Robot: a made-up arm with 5 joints.
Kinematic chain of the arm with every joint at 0, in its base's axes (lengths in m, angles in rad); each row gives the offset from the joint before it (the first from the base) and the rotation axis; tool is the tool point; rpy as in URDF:
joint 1: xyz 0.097 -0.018 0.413 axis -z
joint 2: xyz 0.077 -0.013 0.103 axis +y
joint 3: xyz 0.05 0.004 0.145 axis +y
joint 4: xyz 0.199 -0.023 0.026 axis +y
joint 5: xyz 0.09 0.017 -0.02 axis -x
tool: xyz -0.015 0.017 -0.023 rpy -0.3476 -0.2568 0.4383
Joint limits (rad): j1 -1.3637..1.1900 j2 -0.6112..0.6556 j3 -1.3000..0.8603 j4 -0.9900..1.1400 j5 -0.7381..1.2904
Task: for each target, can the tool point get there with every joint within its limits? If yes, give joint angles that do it. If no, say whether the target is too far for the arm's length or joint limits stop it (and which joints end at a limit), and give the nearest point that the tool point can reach.
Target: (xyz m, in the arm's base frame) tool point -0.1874 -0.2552 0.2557
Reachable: no: joint limits stop it (at a limit: joint 1, joint 2, joint 3, joint 5) | nearest point 0.1359 -0.2022 0.3379 | short by 0.338 m
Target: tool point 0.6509 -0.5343 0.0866
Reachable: no: too far | nearest point 0.4025 -0.3027 0.4028 | short by 0.464 m
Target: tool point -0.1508 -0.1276 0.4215
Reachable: no: joint limits stop it (at a limit: joint 1, joint 2, joint 3, joint 4, joint 5) | nearest point 0.1248 -0.1745 0.4059 | short by 0.280 m
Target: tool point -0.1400 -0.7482 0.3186
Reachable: no: too far | nearest point 0.2292 -0.4353 0.4309 | short by 0.497 m
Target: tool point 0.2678 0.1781 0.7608
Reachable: yes | joints -0.8887 -0.4910 -0.2029 0.7759 0.4239
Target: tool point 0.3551 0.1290 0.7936
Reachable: yes | joints -0.5678 -0.0851 -0.8125 0.8235 0.6323
